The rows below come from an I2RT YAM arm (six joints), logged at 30 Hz.
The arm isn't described. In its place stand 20 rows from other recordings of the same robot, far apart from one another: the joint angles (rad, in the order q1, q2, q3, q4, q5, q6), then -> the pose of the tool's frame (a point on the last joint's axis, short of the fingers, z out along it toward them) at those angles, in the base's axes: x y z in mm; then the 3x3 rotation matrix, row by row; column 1 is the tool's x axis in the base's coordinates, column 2 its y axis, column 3 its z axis.
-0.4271, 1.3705, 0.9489, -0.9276, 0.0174, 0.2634 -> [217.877 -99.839 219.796], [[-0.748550 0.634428 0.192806], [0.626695 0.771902 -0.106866], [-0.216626 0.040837 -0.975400]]
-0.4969, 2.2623, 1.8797, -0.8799, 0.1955, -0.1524 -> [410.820 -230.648 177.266], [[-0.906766 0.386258 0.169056], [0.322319 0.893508 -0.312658], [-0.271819 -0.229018 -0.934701]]
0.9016, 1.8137, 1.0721, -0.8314, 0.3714, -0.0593 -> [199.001 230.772 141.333], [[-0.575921 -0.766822 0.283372], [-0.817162 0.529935 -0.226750], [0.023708 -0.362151 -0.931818]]
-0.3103, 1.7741, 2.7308, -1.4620, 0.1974, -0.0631 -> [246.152 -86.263 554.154], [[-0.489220 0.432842 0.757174], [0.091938 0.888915 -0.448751], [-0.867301 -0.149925 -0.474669]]
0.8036, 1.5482, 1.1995, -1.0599, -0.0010, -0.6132 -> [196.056 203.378 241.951], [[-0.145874 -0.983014 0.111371], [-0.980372 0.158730 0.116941], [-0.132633 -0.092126 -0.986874]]
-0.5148, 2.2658, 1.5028, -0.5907, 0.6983, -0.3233 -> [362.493 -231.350 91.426], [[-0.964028 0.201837 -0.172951], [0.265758 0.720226 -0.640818], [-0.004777 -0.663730 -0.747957]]
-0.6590, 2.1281, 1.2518, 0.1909, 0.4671, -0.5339 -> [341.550 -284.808 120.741], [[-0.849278 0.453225 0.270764], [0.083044 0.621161 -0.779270], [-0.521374 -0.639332 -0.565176]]
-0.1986, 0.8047, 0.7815, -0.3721, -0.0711, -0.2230 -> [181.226 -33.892 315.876], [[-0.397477 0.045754 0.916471], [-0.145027 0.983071 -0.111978], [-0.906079 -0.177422 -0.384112]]
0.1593, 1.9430, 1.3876, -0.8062, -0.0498, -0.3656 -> [373.497 61.802 174.055], [[-0.841692 -0.502780 0.196894], [-0.496873 0.863936 0.082051], [-0.211357 -0.028769 -0.976985]]
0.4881, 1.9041, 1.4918, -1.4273, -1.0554, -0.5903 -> [277.443 182.380 231.510], [[-0.692360 -0.496423 -0.523644], [-0.678222 0.200034 0.707108], [-0.246278 0.844720 -0.475180]]
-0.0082, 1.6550, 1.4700, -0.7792, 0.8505, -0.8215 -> [349.400 -29.623 310.385], [[-0.877252 -0.306006 0.369849], [-0.475766 0.451799 -0.754668], [0.063836 -0.837996 -0.541929]]
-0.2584, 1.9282, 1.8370, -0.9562, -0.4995, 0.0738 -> [405.010 -89.410 307.096], [[-0.835619 0.054614 0.546588], [0.287809 0.891060 0.350967], [-0.467875 0.450587 -0.760305]]
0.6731, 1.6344, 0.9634, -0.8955, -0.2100, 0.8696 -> [203.699 171.904 162.810], [[-0.970822 0.203616 -0.126671], [0.181690 0.969310 0.165613], [0.156505 0.137766 -0.978022]]
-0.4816, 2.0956, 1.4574, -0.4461, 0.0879, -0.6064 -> [384.936 -204.712 147.442], [[-0.927441 -0.037454 0.372090], [-0.155852 0.943161 -0.293525], [-0.339947 -0.330218 -0.880564]]
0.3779, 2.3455, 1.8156, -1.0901, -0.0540, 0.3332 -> [409.182 164.505 120.685], [[-0.996955 -0.042213 -0.065562], [-0.044386 0.998500 0.032045], [0.064111 0.034857 -0.997334]]
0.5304, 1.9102, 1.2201, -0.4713, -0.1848, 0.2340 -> [323.112 197.075 152.755], [[-0.899685 -0.361603 0.244563], [-0.263398 0.896421 0.356443], [-0.348122 0.256268 -0.901741]]
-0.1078, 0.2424, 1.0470, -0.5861, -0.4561, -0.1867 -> [-4.470 16.256 417.977], [[0.273181 -0.285137 0.918732], [-0.197179 0.918184 0.343597], [-0.941537 -0.275019 0.194607]]
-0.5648, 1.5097, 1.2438, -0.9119, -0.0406, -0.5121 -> [252.491 -158.282 269.302], [[-0.935828 0.072400 0.344941], [0.013370 0.985263 -0.170523], [-0.352204 -0.154968 -0.923004]]
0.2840, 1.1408, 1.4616, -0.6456, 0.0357, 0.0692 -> [218.623 62.490 452.694], [[-0.322720 -0.225774 0.919173], [-0.022214 0.972673 0.231116], [-0.946234 0.054167 -0.318916]]
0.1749, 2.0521, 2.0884, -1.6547, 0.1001, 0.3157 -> [374.496 62.563 307.063], [[-0.990227 0.136365 -0.029236], [0.138735 0.984570 -0.106647], [0.014242 -0.109661 -0.993867]]
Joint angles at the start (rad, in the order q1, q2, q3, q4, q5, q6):
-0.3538 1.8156 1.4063 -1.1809 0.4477 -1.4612
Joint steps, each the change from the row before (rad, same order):
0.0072 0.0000 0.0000 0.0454 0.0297 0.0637
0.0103 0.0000 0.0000 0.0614 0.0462 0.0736
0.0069 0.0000 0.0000 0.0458 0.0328 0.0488
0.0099 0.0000 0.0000 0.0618 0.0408 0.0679
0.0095 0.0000 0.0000 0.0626 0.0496 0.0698
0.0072 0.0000 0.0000 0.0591 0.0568 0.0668
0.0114 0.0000 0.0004 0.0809 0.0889 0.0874
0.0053 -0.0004 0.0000 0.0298 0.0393 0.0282
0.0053 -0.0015 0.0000 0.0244 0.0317 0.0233
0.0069 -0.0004 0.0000 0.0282 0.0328 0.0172
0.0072 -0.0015 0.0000 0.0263 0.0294 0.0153
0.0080 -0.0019 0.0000 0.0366 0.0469 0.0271
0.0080 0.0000 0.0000 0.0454 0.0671 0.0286
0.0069 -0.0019 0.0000 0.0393 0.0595 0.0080
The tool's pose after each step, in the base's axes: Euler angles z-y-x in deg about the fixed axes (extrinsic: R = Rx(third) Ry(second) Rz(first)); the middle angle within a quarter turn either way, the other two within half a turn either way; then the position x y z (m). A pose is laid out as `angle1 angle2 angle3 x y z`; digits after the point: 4 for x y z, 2 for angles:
118.34 -7.72 153.64 0.3099 -0.1293 0.2216
123.32 -5.37 150.06 0.3168 -0.1296 0.2227
126.93 -3.68 147.50 0.3218 -0.1299 0.2239
132.13 -1.40 144.24 0.3285 -0.1298 0.2257
137.77 0.56 140.51 0.3351 -0.1299 0.2281
143.49 1.93 136.47 0.3407 -0.1306 0.2311
151.49 3.21 130.41 0.3481 -0.1309 0.2360
154.32 3.42 127.87 0.3506 -0.1306 0.2383
156.71 3.62 125.81 0.3527 -0.1299 0.2406
158.88 3.89 123.67 0.3553 -0.1287 0.2428
160.93 4.18 121.74 0.3576 -0.1272 0.2452
164.26 4.17 118.79 0.3603 -0.1258 0.2488
168.15 3.49 114.86 0.3634 -0.1247 0.2528
170.71 2.68 111.47 0.3655 -0.1236 0.2571

